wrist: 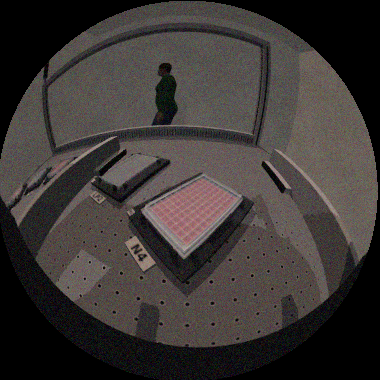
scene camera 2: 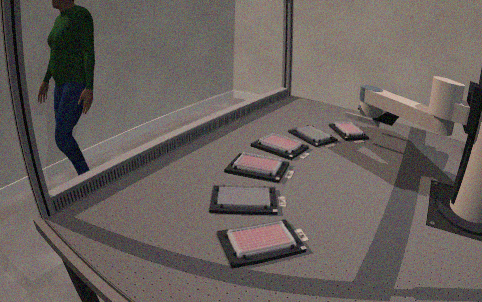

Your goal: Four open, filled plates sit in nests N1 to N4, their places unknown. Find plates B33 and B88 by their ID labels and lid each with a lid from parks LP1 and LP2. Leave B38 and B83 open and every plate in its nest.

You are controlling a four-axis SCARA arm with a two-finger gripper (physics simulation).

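Places are measured from the arm's base along level axes (x ahead, y left, z up), in metres.
Where they show: gripper, fingertip midpoint: point(wrist: 193, 144) point(scene camera 2: 352, 110); arm's base at its link origin: point(scene camera 2: 467, 214).
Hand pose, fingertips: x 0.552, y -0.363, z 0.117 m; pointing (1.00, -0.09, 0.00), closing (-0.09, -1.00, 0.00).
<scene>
Each offset is from my fingertips to the top centre of the thing. "pt": to the spot under its first point.
My gripper point(scene camera 2: 375, 120) point(wrist: 193, 144) is open and empty, its two fingers spread wide, above the table at the far end of the row. In the wrist view the open plate with pink wells {dx +0.009, dy -0.010, dz -0.078 m} point(wrist: 192, 212) sits in nest N4 {pt dx -0.081, dy +0.004, dz -0.092 m} point(wrist: 184, 272), between and below the fingers; it is the farthest plate point(scene camera 2: 350, 129) in the scene view. A clear grey lid {dx +0.119, dy +0.136, dz -0.086 m} point(wrist: 131, 170) point(scene camera 2: 315, 134) lies on the park beside it, LP2. A second lid {dx +0.092, dy +0.657, dz -0.086 m} point(scene camera 2: 244, 196) lies on the nearer park. Three more pink plates {dx +0.174, dy +0.305, dz -0.078 m} point(scene camera 2: 280, 143) {dx +0.156, dy +0.484, dz -0.078 m} point(scene camera 2: 257, 163) {dx -0.035, dy +0.785, dz -0.078 m} point(scene camera 2: 262, 238) sit open in nests. No plate ID is readable.
The N4 tag {pt dx -0.061, dy +0.056, dz -0.102 m} point(wrist: 140, 253) lies beside its nest. A low slotted ledge point(scene camera 2: 170, 142) point(wrist: 195, 132) runs along the window side. The robot's column point(scene camera 2: 470, 185) stands at the right. A person in a green top point(scene camera 2: 72, 45) point(wrist: 166, 94) is beyond the ledge.
</scene>
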